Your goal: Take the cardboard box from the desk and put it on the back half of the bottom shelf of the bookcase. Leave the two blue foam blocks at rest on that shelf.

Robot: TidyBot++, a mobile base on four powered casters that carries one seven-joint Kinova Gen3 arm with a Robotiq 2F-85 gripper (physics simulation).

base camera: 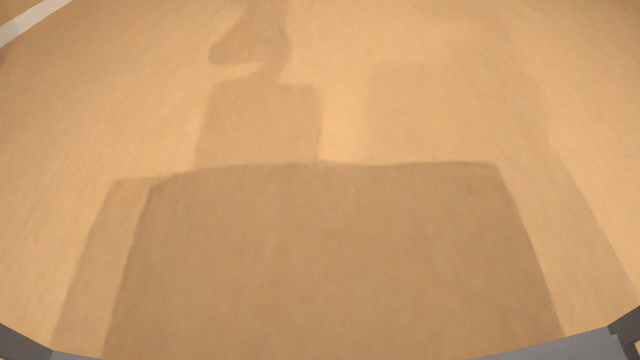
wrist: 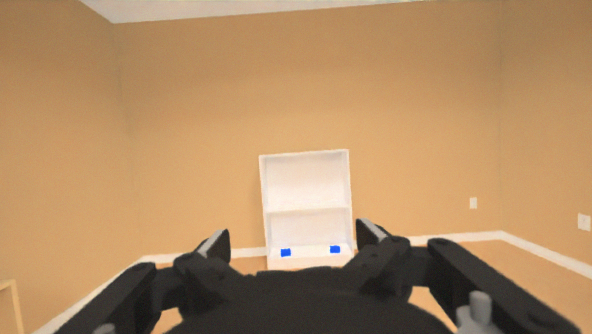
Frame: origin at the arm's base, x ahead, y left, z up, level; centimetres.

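Seen in the pictures: gripper, fingertip midpoint: (wrist: 293,237).
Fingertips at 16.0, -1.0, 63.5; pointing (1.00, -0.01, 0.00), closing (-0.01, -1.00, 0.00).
A point is followed by its place in that frame, as x, y, z.
A white bookcase (wrist: 306,209) @[205.2, -13.7, 14.7] stands against the far wall in the wrist view, with an upper and a bottom compartment. Two blue foam blocks, one on the left (wrist: 285,252) @[210.7, 8.5, -26.0] and one on the right (wrist: 335,249) @[208.4, -38.3, -26.2], sit apart on its bottom shelf (wrist: 310,251) @[216.1, -15.3, -29.6], near the front. My gripper (wrist: 293,237) @[16.0, -1.0, 63.5] is open, with its fingers wide apart and nothing between them. It is far from the bookcase, which shows beyond the fingers. The cardboard box and the desk do not show in either view.
Part of a pale wooden piece of furniture (wrist: 16,305) @[103.7, 123.8, 9.6] shows at the lower left of the wrist view. White baseboards (wrist: 205,253) run along the walls, and one (base camera: 32,20) @[176.6, 160.3, -37.1] shows at the upper left of the base view. Shadows fall on the floor (base camera: 325,240) @[33.8, -0.1, -39.7].
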